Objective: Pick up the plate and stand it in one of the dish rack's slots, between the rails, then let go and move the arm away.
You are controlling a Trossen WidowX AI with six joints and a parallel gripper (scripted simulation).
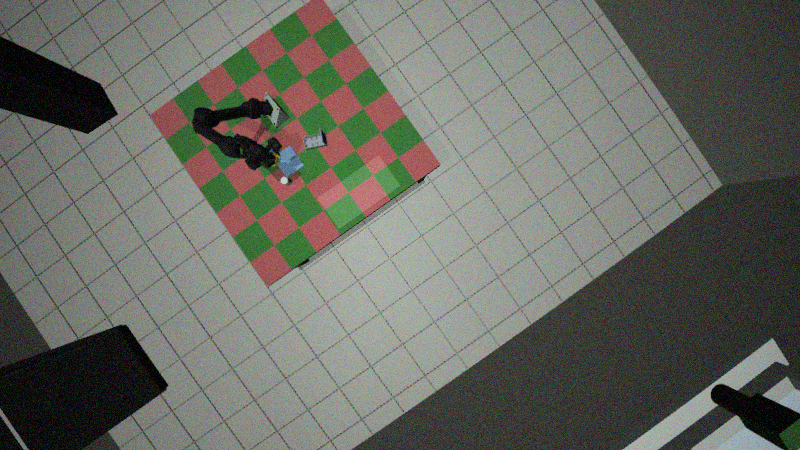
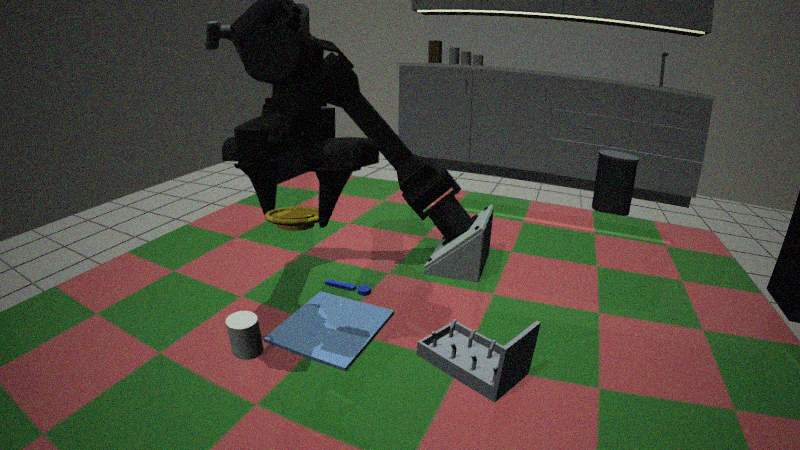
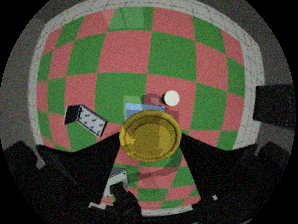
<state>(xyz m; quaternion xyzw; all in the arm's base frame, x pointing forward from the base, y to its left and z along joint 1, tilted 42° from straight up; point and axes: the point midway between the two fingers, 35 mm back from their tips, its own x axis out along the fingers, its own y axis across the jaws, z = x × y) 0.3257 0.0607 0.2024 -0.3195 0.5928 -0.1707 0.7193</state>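
Now: gripper tip 210 mm to the right of the grey dish rack, 150 mm above it and 60 mm past it. From my gripper tip the other things lie so: white cylinder (150 mm below, 60 mm to the right, 60 mm ahead); then light blue mat (170 mm below, 40 mm behind, 10 mm to the left); then yellow plate (10 mm above).
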